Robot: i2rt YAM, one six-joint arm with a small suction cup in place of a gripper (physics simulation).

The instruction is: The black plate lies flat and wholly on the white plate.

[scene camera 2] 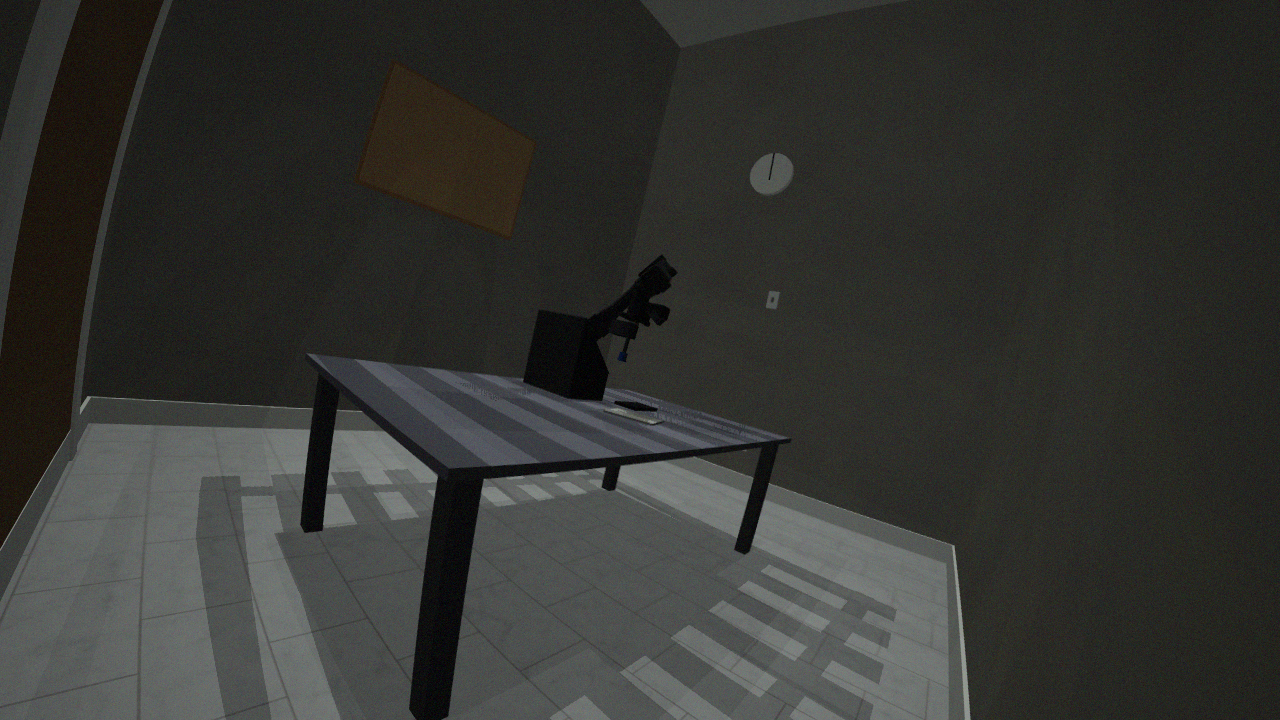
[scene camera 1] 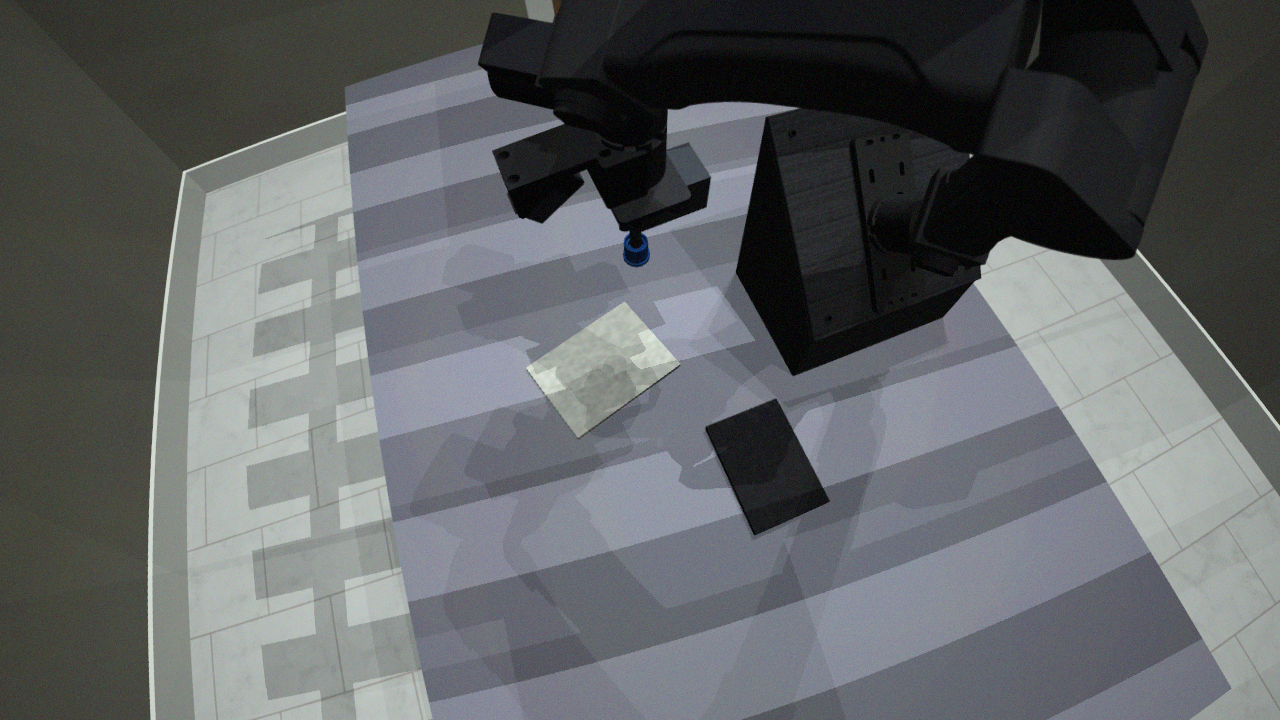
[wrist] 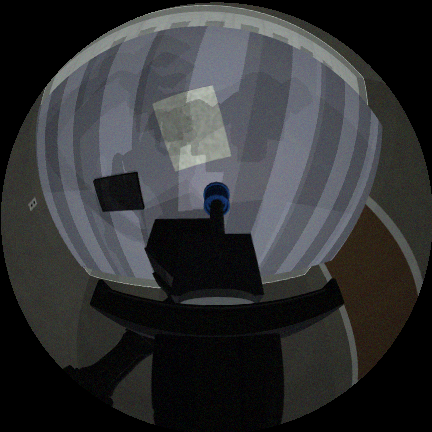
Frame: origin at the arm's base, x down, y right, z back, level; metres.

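Where they show: hand, its tool point: [scene camera 2: 621,360] [scene camera 1: 636,255] [wrist: 216,193]; arm's base, origin of its link: [scene camera 2: 576,344] [scene camera 1: 887,222].
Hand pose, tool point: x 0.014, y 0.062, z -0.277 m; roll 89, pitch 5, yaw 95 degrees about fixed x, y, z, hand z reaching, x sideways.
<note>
Things, the pixels of their top centre, and the offset from my tool point. Level surfaces: height alone.
- black plate, centre of its top: [scene camera 1: 766,463] [wrist: 115,194] [scene camera 2: 636,404] dx +0.153, dy -0.231, dz +0.078 m
- white plate, centre of its top: [scene camera 1: 602,365] [wrist: 191,126] [scene camera 2: 634,415] dx +0.157, dy -0.038, dz -0.068 m
- striped table, height of its surface: dx +0.164 m
The black plate [scene camera 1: 768,466] [scene camera 2: 636,406] [wrist: 119,192] lies flat on the striped table, apart from the white plate. The white plate [scene camera 1: 602,369] [scene camera 2: 633,415] [wrist: 192,128] also lies flat on the table, up and left of the black plate in scene camera 1, with shadows across it. My gripper, a blue suction cup [scene camera 1: 636,254] [scene camera 2: 622,357] [wrist: 216,196], is open and bears nothing. It hangs well above the table, beyond the white plate's upper edge in scene camera 1, and touches neither plate.
The arm's dark wedge-shaped base [scene camera 1: 810,241] [scene camera 2: 563,353] stands on the striped table [scene camera 1: 939,617] [scene camera 2: 510,438], close to both plates. The arm reaches over the table from it. Long shadows cross the table. An orange-brown board [scene camera 2: 447,150] and a clock [scene camera 2: 771,173] are on the walls.
</note>
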